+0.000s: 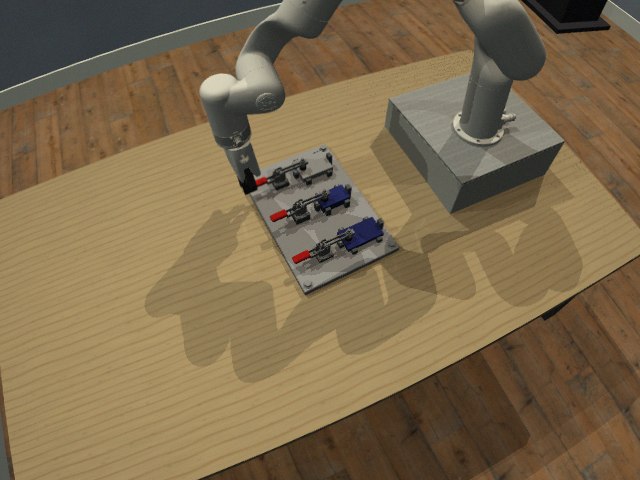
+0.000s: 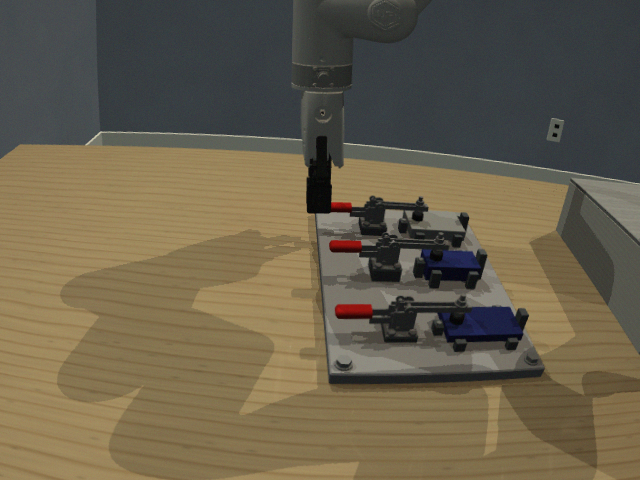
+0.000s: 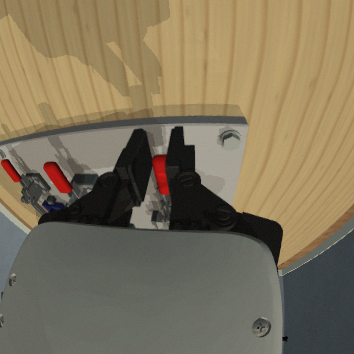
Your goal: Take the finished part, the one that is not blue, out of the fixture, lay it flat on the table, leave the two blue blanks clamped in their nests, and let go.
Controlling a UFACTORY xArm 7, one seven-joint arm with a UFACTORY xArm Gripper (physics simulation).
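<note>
The finished part, a light grey block, sits in the far nest of the fixture plate. Its clamp arm lies over it with the black pad down. The clamp's red handle points outward, about level. My gripper is shut on that handle near its outer end, pointing down at the plate's edge. The middle blue blank and the near blue blank sit in their nests under lowered clamps.
The middle clamp's red handle and the near clamp's red handle stick out toward the same side. Bolt heads stand at the plate's corners. The grey base block is beyond the nests.
</note>
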